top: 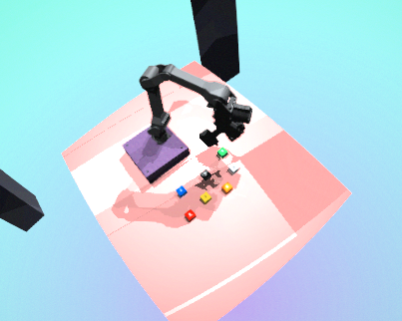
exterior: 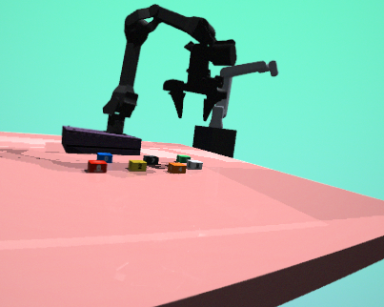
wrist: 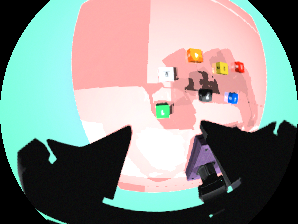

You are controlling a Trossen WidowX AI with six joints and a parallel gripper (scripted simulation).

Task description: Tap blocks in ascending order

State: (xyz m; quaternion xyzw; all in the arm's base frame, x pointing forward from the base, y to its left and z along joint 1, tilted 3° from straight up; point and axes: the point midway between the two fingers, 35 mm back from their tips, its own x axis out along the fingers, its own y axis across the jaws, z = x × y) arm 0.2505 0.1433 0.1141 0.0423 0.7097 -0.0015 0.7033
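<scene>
My gripper tip is 1 cm past the blue block, 24 cm to the left of it and 12 cm above it. Round my gripper tip: white block (7 cm ahead, 2 cm to the right, 12 cm below); then dark grey block (1 cm ahead, 12 cm to the right, 12 cm below); then green block (2 cm behind, 12 cm below).
</scene>
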